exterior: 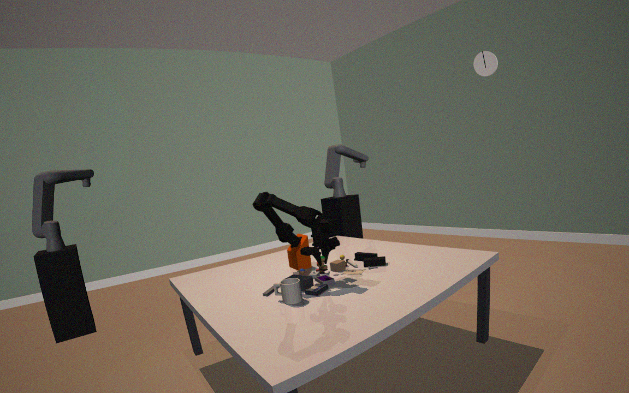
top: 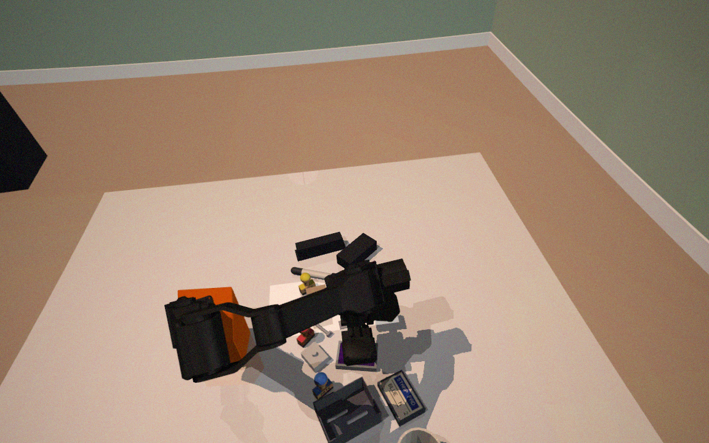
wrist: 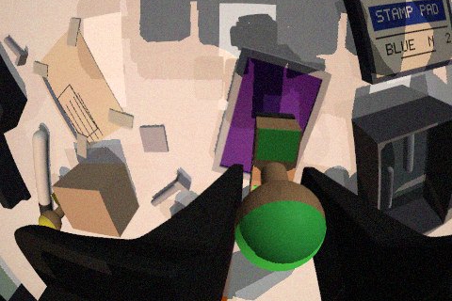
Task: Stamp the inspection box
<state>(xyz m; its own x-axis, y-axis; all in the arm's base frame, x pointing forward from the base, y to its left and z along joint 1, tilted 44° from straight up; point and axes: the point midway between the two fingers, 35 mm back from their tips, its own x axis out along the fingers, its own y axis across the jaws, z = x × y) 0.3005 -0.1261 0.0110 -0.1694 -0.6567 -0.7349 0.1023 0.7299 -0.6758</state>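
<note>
My gripper tip is 80 mm above the purple ink pad. From my gripper tip the other things lie so: green-knobbed PASS stamp (right at my gripper tip); then red-knobbed stamp (110 mm behind, 70 mm to the left, 60 mm below); then blue-knobbed stamp (90 mm behind, 60 mm to the right, 60 mm below).
</note>
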